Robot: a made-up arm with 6 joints. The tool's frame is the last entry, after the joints.
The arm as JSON. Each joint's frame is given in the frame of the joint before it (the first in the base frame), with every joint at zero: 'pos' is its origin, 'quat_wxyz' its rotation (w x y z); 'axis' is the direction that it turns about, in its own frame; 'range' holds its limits. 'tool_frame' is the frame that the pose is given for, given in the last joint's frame.
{
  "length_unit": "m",
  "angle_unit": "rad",
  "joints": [
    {
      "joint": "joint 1",
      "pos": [
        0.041,
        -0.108,
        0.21
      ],
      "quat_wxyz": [
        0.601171,
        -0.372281,
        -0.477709,
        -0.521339
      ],
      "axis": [
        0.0,
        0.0,
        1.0
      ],
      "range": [
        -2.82,
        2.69
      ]
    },
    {
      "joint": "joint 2",
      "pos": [
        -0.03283,
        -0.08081,
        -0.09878
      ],
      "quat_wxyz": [
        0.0,
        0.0,
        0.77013,
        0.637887
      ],
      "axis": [
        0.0,
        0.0,
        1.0
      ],
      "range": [
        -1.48,
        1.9
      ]
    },
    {
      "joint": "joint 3",
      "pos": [
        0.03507,
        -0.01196,
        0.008
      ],
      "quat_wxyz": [
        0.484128,
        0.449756,
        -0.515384,
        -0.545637
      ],
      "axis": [
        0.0,
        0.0,
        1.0
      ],
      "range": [
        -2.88,
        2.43
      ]
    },
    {
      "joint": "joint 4",
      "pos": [
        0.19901,
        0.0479,
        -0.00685
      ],
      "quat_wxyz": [
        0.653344,
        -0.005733,
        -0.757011,
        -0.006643
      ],
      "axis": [
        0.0,
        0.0,
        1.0
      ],
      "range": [
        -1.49,
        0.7
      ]
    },
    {
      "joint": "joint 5",
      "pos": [
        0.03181,
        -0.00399,
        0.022
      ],
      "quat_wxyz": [
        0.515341,
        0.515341,
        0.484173,
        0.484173
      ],
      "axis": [
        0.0,
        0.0,
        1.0
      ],
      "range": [
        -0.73,
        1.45
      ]
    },
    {
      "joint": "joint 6",
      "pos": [
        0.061,
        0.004,
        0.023
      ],
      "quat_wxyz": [
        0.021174,
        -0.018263,
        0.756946,
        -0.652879
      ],
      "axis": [
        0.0,
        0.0,
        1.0
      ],
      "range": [
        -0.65,
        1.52
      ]
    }
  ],
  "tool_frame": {
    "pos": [
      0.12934,
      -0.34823,
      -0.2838
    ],
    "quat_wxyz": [
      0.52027,
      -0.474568,
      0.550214,
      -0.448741
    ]
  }
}
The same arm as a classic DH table. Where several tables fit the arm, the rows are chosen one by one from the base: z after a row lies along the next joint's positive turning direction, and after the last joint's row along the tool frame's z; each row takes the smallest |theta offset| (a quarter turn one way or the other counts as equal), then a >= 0, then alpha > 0; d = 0 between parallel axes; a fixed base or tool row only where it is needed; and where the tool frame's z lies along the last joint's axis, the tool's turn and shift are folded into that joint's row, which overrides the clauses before.
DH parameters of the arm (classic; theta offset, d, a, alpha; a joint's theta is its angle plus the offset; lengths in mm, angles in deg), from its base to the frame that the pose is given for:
base (fixed): 11.14 241.5 19.4 -74.55
joint 1: 87 -232.3 32.8 100.73
joint 2: 82.69 -71.9 -7.4 -86.32
joint 3: 89.46 -72.5 -51.4 98.41
joint 4: -3.72 -178.3 2 -90
joint 5: 3.24 54.9 -61.1 -98.43
joint 6: -89.52 -277.1 348.2 -93.2
tool (fixed): 8.44 129.5 0 0
Joint limits (deg, base to tool): -161.57..154.13 -84.8..108.86 -165.01..139.23 -85.37..40.11 -41.83..83.08 -37.24..87.09

